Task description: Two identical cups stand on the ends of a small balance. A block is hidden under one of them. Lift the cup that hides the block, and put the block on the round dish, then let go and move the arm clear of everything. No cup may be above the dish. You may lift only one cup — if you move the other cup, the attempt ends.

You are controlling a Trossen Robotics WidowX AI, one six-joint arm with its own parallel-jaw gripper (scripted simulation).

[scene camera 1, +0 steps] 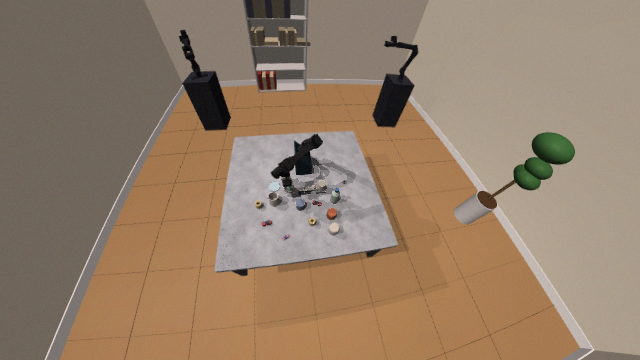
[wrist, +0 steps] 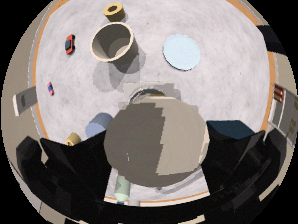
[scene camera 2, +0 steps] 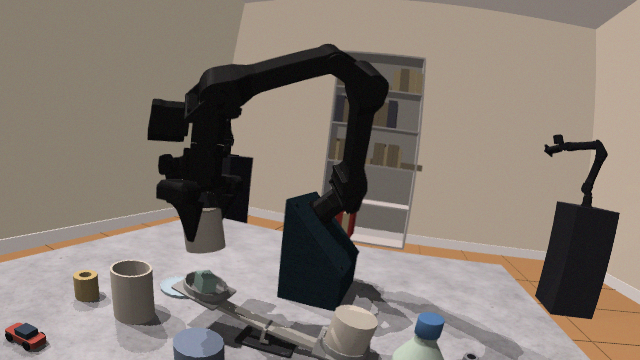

gripper: holds a beige cup (scene camera 2: pixel 210 237)
